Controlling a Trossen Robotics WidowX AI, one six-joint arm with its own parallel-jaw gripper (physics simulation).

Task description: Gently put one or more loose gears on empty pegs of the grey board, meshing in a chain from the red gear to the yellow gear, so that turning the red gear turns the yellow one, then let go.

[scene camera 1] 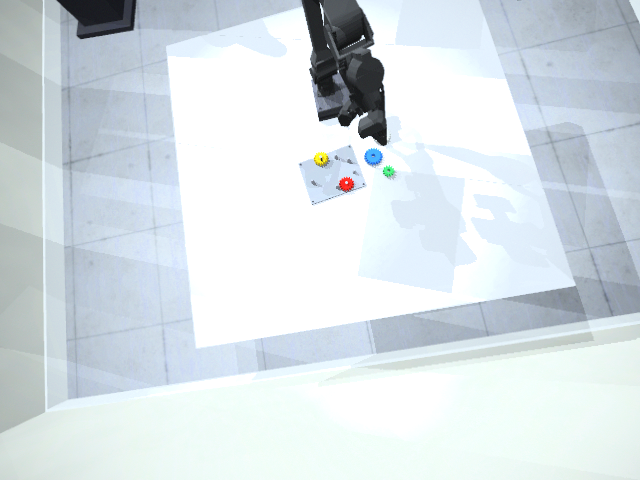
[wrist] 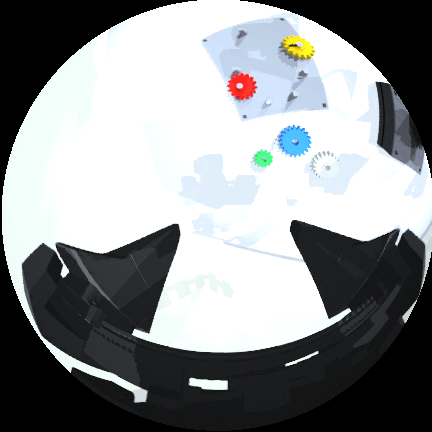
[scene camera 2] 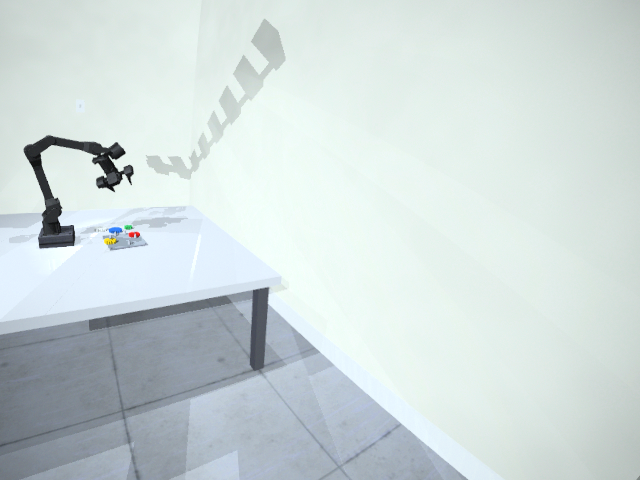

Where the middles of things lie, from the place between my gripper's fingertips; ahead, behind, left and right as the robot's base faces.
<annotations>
Right now my hand is 220 mm above the blue gear (wrist: 302, 144) and 50 mm past it. Also, from my hand: grey board (scene camera 1: 326, 177) (230 mm below, 160 mm to the right).
</annotations>
